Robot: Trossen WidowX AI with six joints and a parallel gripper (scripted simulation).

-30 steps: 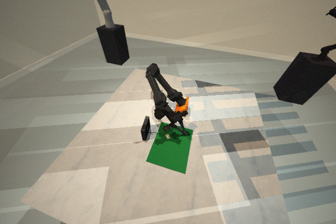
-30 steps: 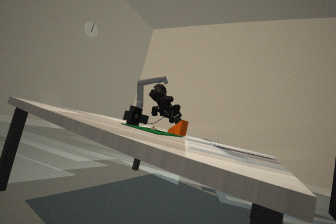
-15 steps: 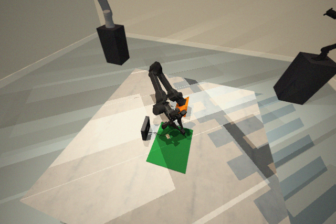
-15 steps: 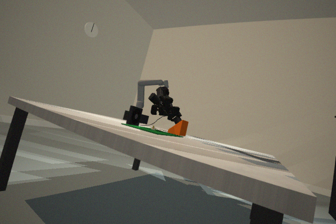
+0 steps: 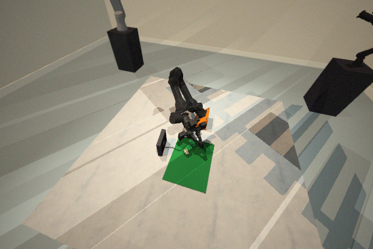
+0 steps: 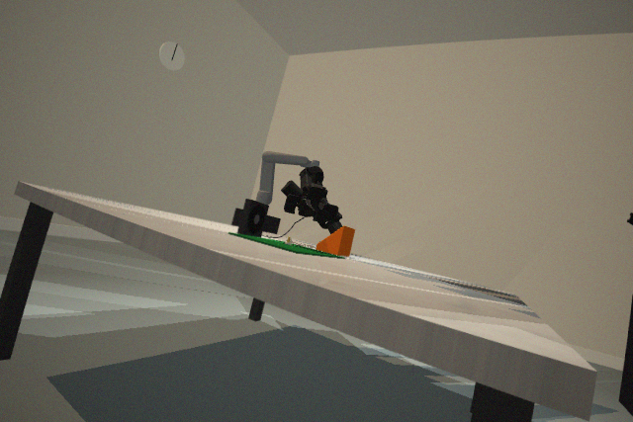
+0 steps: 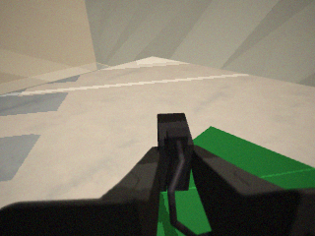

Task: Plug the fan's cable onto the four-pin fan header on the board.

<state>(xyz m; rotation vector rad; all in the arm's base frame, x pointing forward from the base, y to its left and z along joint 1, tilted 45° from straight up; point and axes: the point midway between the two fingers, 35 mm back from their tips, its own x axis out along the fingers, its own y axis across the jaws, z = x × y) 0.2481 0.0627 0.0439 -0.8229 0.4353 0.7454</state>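
The black fan cable plug lies 1 cm to the left of my gripper tip, 1 cm below it and 1 cm ahead of it. From my gripper tip the other things lie so: green board (14 cm below, 6 cm ahead, 3 cm to the right); then black fan (22 cm to the right, 6 cm below, 3 cm ahead); then four-pin header (12 cm below, 8 cm to the right, 2 cm ahead).
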